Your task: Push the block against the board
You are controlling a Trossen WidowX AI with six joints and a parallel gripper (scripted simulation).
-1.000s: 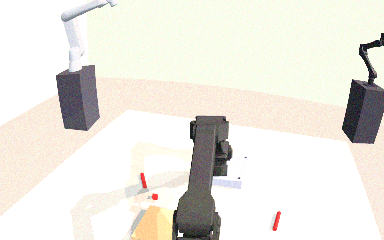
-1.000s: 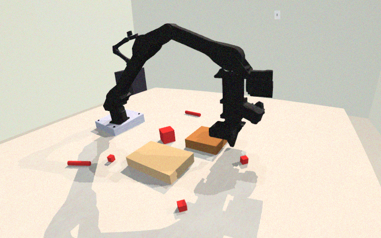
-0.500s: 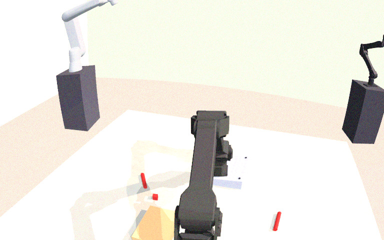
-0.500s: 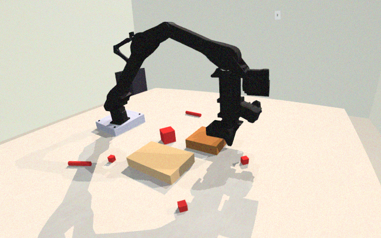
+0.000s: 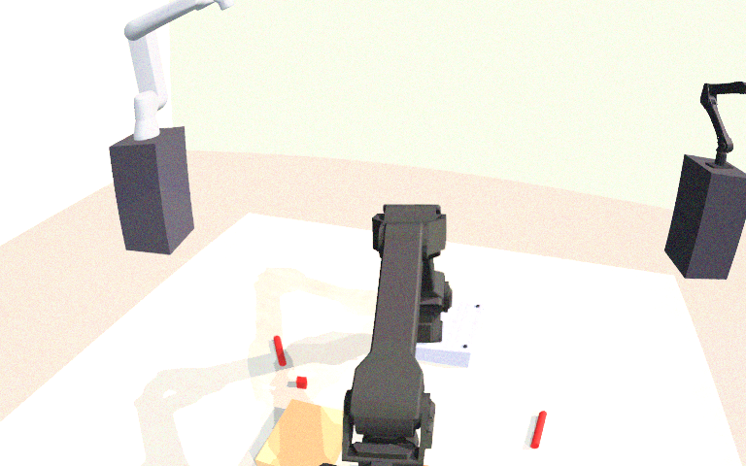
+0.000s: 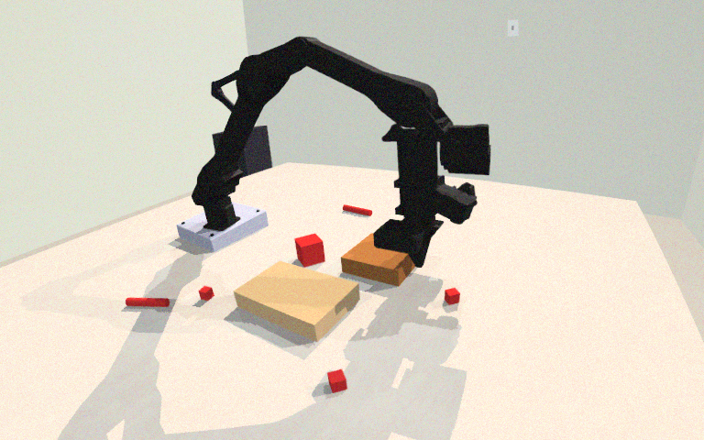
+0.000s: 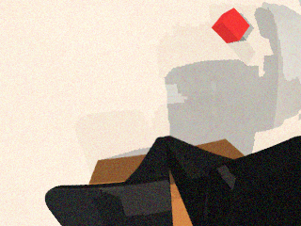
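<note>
My gripper tip is 6 cm past the square block and 1 cm to the right of it. From my gripper tip the other things lie so: board: 15 cm behind, 14 cm to the right; then red cube: 20 cm behind, 1 cm to the right, 1 cm above.
</note>
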